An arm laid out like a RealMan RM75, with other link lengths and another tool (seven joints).
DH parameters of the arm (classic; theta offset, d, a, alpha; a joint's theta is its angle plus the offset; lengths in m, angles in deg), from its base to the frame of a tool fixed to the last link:
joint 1: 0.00 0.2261 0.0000 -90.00
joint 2: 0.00 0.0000 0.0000 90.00
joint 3: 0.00 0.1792 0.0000 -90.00
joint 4: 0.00 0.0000 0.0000 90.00
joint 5: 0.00 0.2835 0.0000 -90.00
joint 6: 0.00 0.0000 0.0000 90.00
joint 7: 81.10 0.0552 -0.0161 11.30
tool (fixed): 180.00 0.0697 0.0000 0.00
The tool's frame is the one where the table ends.
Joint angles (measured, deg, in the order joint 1, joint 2, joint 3, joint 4, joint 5, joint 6, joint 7), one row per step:
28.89, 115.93, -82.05, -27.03, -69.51, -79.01, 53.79
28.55, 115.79, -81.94, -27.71, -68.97, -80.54, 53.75
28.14, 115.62, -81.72, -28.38, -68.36, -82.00, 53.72
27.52, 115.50, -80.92, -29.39, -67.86, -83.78, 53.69
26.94, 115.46, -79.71, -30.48, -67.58, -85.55, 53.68
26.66, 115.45, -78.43, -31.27, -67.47, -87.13, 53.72
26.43, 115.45, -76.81, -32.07, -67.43, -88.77, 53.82
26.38, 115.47, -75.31, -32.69, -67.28, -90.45, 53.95
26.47, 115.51, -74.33, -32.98, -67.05, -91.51, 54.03
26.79, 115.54, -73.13, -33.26, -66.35, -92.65, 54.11
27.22, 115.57, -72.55, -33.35, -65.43, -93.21, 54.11
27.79, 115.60, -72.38, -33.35, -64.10, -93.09, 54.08
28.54, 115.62, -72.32, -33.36, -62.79, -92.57, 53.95
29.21, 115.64, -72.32, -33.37, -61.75, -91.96, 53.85
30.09, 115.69, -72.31, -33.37, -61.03, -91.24, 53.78
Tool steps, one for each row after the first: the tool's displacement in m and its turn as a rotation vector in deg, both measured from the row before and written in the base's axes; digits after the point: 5 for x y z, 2 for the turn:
-0.00332, -0.00059, 0.00354, -0.06, 1.30, 1.00
-0.00256, -0.00050, 0.00422, 0.11, 1.33, 0.82
-0.00287, -0.00012, 0.00655, 0.49, 1.71, 0.93
-0.00302, 0.00044, 0.00751, 0.73, 1.72, 0.96
-0.00291, 0.00081, 0.00681, 0.64, 1.48, 0.88
-0.00276, 0.00122, 0.00804, 0.83, 1.56, 0.85
-0.00323, 0.00103, 0.00740, 0.68, 1.60, 0.94
-0.00246, 0.00090, 0.00467, 0.48, 1.14, 0.60
-0.00404, 0.00227, 0.00636, 0.86, 1.64, 0.70
-0.00407, 0.00242, 0.00390, 0.71, 1.29, 0.49
-0.00458, 0.00362, 0.00271, 0.85, 1.16, 0.14
-0.00537, 0.00470, 0.00231, 0.99, 0.90, 0.11
-0.00461, 0.00417, 0.00160, 0.81, 0.63, 0.02
-0.00565, 0.00460, 0.00084, 0.65, 0.36, 0.17

